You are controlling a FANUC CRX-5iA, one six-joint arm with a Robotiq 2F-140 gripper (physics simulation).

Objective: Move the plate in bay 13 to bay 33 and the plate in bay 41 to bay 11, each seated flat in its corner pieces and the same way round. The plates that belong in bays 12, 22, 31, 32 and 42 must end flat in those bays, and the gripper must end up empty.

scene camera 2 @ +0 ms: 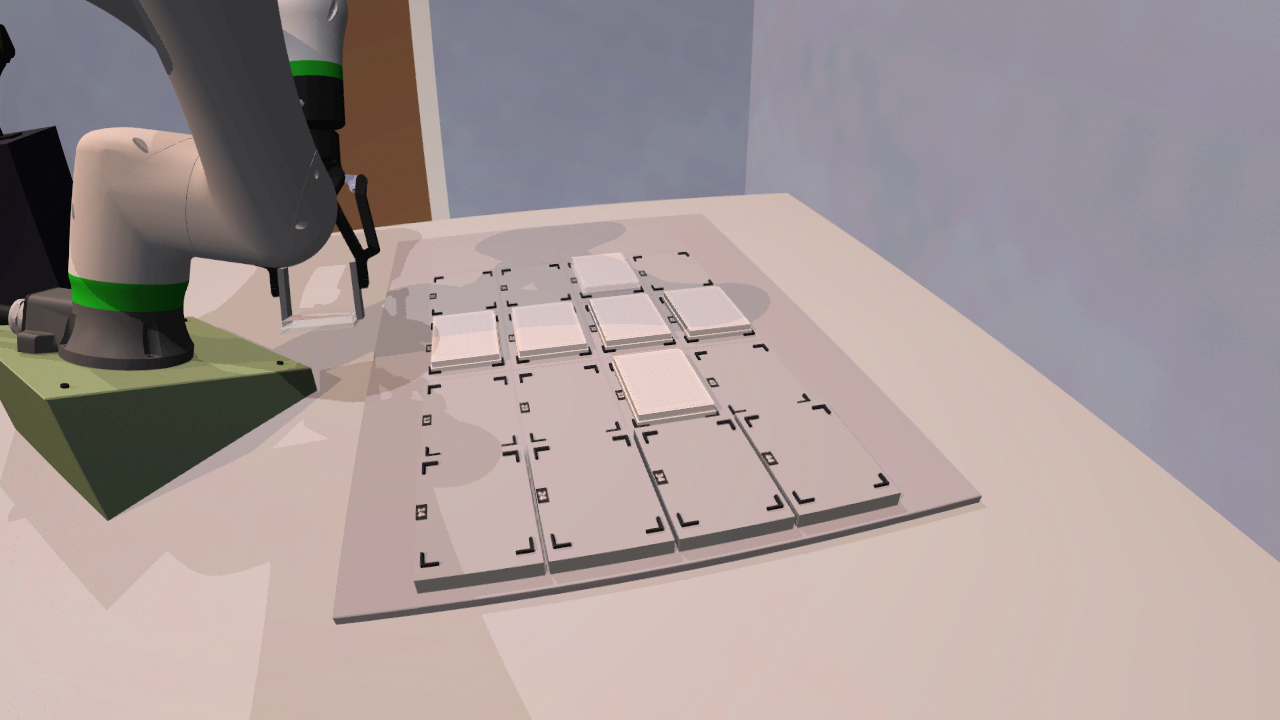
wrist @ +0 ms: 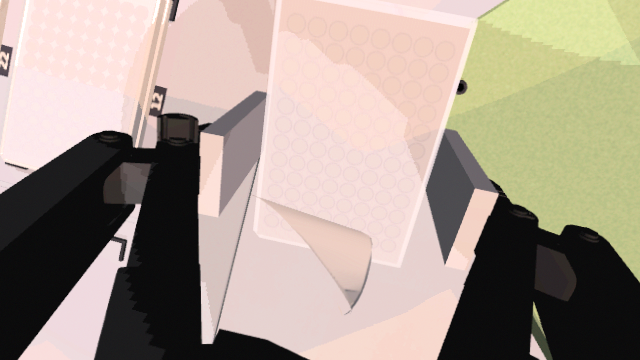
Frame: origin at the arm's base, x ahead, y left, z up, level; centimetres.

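Seen in the pictures: gripper, between the fingertips: (scene camera 2: 324,321) (wrist: 349,139); arm's base, origin of its link: (scene camera 2: 127,353).
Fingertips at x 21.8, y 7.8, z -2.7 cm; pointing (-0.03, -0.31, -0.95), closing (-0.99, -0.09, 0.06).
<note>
Pixels of each thing's middle, then the offset from my fingertips to it. "spot": a spot on its surface instead. Level surfaces: height alone.
- clear-white well plate, middle of its body: (wrist: 348,141) (scene camera 2: 324,318) dx +0.0, dy +0.1, dz +0.3 cm
- bay 12, a spot on its surface: (wrist: 80,75) (scene camera 2: 462,335) spot: dx +16.8, dy +0.9, dz -4.5 cm
- bay 22, a spot on its surface: (scene camera 2: 549,328) spot: dx +27.9, dy +0.3, dz -4.5 cm
- bay 32, a spot on its surface: (scene camera 2: 630,319) spot: dx +38.4, dy +0.4, dz -4.5 cm
- bay 42, a spot on its surface: (scene camera 2: 707,311) spot: dx +48.9, dy +0.5, dz -4.5 cm
- bay 31, a spot on its surface: (scene camera 2: 606,272) spot: dx +38.1, dy +16.7, dz -4.5 cm
- bay 33, a spot on its surface: (scene camera 2: 665,385) spot: dx +38.9, dy -16.1, dz -4.5 cm
- Bay 11, a spot on its surface: (scene camera 2: 460,293) spot: dx +16.1, dy +17.5, dz -5.9 cm
- bay 13, a spot on its surface: (scene camera 2: 465,416) spot: dx +17.0, dy -15.4, dz -5.9 cm
- bay 41, a spot on its surface: (scene camera 2: 673,270) spot: dx +49.1, dy +18.5, dz -5.9 cm
- bay board, height of its surface: dz -5.9 cm
My gripper (scene camera 2: 320,293) (wrist: 349,139) is shut on a clear-white well plate (scene camera 2: 317,320) (wrist: 350,120), held about level above the table, left of the bay board and beside the robot's base. Plates lie flat in bay 12 (scene camera 2: 465,338) (wrist: 80,75), bay 22 (scene camera 2: 549,328), bay 32 (scene camera 2: 630,319), bay 42 (scene camera 2: 707,311), bay 31 (scene camera 2: 606,272) and bay 33 (scene camera 2: 665,385). Bay 11 (scene camera 2: 460,293), bay 13 (scene camera 2: 465,416) and bay 41 (scene camera 2: 673,270) hold no plate. The arm hides part of the gripper in the scene view.
The green base block (scene camera 2: 205,420) (wrist: 550,105) stands close to the held plate. The bay board (scene camera 2: 375,537) has raised front bays with black corner pieces. A dark box (scene camera 2: 35,205) stands at the far left. Walls rise behind the table and at its right.
</note>
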